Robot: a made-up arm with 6 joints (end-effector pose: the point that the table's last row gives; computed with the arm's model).
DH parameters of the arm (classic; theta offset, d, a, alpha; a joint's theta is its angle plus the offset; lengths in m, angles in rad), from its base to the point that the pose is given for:
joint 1: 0 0.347 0 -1.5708
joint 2: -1.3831 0 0.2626 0
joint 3: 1.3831 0 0.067 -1.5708
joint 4: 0 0.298 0 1.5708
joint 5: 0 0 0.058 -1.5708
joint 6: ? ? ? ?
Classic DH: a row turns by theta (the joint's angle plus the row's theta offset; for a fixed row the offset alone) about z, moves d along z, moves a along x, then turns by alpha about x.
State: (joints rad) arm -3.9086 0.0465 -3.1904 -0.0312 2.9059 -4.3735
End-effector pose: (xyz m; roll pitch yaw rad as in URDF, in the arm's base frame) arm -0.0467 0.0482 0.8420 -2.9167 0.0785 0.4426
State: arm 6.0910 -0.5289 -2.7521 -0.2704 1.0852 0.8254
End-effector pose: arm -0.1697 0.0226 0.9704 -0.8204 -0.5520 -2.5121
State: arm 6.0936 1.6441 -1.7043 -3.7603 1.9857 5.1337
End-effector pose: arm 0.4165 -0.0261 -0.0329 -1.0765 0.3402 -0.9472
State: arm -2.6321 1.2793 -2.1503 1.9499 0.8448 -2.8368
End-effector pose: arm -0.5223 -0.3097 0.1787 1.9958 -1.0198 -0.6377
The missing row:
joint 6: 0 0.074 0 0
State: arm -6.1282 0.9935 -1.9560 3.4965 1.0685 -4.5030
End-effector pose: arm 0.6111 0.0825 0.3104 1.1043 -0.4781 1.6148
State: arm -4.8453 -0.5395 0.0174 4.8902 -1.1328 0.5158
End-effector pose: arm -0.0735 0.1306 0.3950 3.0675 -1.2781 2.7116
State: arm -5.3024 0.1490 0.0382 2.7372 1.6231 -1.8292
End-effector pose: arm 0.0620 0.1469 0.2233 -1.6926 -0.1833 -0.1608
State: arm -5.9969 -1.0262 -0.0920 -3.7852 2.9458 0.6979
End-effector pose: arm 0.0568 0.0613 0.5306 -0.9598 -0.1290 1.6248
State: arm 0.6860 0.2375 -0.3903 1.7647 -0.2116 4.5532
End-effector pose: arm 0.2115 0.0815 0.2403 2.9384 -0.1194 0.6475
